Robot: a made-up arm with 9 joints. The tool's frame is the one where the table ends. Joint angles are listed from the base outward.
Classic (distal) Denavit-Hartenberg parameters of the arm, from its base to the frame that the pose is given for. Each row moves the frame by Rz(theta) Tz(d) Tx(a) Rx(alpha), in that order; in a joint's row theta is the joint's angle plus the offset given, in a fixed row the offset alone. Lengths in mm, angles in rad.
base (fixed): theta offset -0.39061, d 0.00, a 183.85, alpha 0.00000
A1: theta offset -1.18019, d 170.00, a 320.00, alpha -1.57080
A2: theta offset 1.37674, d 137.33, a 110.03, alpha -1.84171
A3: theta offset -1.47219, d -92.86, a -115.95, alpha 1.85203
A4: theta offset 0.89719, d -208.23, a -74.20, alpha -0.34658
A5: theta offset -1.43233, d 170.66, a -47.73, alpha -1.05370
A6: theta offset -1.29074, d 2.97, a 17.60, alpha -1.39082
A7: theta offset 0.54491, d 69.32, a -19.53, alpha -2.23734
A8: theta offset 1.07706, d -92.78, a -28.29, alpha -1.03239
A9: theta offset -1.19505, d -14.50, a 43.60, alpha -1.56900
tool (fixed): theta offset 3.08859, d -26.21, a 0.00, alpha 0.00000
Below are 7 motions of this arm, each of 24 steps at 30 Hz.
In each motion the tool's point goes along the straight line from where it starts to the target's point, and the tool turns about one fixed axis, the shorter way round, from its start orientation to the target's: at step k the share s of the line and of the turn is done. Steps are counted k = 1, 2, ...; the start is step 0. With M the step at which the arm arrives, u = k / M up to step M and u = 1 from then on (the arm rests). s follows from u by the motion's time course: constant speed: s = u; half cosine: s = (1 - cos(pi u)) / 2; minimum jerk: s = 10 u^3 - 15 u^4 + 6 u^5.
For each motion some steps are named. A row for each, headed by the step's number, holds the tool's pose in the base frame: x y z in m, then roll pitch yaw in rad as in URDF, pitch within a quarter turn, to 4 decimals.
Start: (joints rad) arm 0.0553 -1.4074 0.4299 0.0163 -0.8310 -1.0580 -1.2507 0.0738 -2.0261
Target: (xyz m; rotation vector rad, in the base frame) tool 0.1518 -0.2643 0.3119 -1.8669 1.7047 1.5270
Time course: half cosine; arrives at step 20
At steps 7, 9, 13, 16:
7: 0.2098 -0.3206 0.4045 2.6843 1.0377 -1.0672
9: 0.1979 -0.3091 0.3856 2.5851 1.0151 -1.2562
13: 0.1736 -0.2854 0.3467 2.4250 0.9426 -1.6029
16: 0.1594 -0.2717 0.3241 2.3604 0.8885 -1.7784

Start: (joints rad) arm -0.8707 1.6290 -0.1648 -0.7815 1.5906 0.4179 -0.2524 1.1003 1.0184
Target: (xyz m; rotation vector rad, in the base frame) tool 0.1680 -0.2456 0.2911 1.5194 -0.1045 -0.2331
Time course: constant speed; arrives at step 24
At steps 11, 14, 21, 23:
11: 0.0737 -0.1914 0.2218 0.4685 -0.0168 -0.4687
14: 0.0955 -0.2039 0.2378 0.7078 0.0276 -0.4221
21: 0.1462 -0.2331 0.2751 1.2742 0.0799 -0.2829
23: 0.1607 -0.2414 0.2858 1.4370 0.0797 -0.2399

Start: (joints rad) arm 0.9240 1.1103 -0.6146 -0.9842 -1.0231 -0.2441 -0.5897 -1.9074 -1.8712
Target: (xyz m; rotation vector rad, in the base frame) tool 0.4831 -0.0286 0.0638 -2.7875 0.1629 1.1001
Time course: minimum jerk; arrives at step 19
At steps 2, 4, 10, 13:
2: 0.4543 -0.1808 -0.0762 1.6474 0.1912 -2.0910
4: 0.4560 -0.1722 -0.0682 1.6739 0.2750 -2.0344
10: 0.4700 -0.0979 0.0001 2.2471 0.8552 -1.2545
13: 0.4777 -0.0570 0.0377 2.8950 0.8948 -0.5083

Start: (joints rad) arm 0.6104 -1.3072 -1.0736 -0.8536 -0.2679 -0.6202 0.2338 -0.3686 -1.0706
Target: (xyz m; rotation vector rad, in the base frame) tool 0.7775 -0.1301 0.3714 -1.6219 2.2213 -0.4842
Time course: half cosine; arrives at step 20
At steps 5, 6, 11, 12, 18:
5: 0.5458 -0.4217 0.3267 -2.2055 0.2244 -2.9681
6: 0.5620 -0.4013 0.3298 -2.2294 0.1988 -2.8925
11: 0.6630 -0.2742 0.3493 -2.4130 0.0860 -2.4141
12: 0.6837 -0.2481 0.3533 -2.4559 0.0744 -2.3144
18: 0.7709 -0.1385 0.3701 -2.6413 0.0735 -1.8932

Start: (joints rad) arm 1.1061 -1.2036 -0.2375 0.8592 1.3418 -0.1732 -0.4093 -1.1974 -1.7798
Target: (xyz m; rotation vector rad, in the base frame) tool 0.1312 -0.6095 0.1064 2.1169 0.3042 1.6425
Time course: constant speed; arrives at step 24
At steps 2, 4, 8, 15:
2: 0.6126 -0.4573 0.2828 2.0000 -0.2303 2.5364
4: 0.5688 -0.4712 0.2667 1.9438 -0.2902 2.4187
8: 0.4813 -0.4988 0.2347 1.8522 -0.4269 2.1860
15: 0.3281 -0.5473 0.1786 1.7760 -0.7000 1.7614

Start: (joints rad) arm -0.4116 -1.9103 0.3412 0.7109 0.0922 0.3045 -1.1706 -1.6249 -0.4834
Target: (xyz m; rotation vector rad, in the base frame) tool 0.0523 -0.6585 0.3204 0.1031 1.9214 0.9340
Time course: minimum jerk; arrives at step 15
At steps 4, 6, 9, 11, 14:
4: -0.0301 -0.4621 0.3475 2.5245 1.1237 2.5697
6: -0.0117 -0.5058 0.3415 2.3593 1.0580 2.5075
9: 0.0225 -0.5875 0.3302 2.1117 0.9271 2.4575
11: 0.0409 -0.6312 0.3242 1.9994 0.8554 2.4546
14: 0.0520 -0.6579 0.3205 1.9354 0.8118 2.4586

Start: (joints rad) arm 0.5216 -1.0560 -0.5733 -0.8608 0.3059 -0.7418 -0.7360 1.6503 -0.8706
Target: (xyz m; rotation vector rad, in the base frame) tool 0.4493 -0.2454 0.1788 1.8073 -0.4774 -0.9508
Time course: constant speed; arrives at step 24
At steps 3, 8, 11, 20, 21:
3: 0.3615 -0.4335 0.2074 2.3630 -0.1820 0.6460
8: 0.3824 -0.3887 0.2006 2.3181 0.0225 0.3306
11: 0.3949 -0.3619 0.1965 2.2609 0.1348 0.1351
20: 0.4326 -0.2812 0.1842 1.9605 0.3697 -0.5199
21: 0.4368 -0.2723 0.1829 1.9175 0.3824 -0.5993

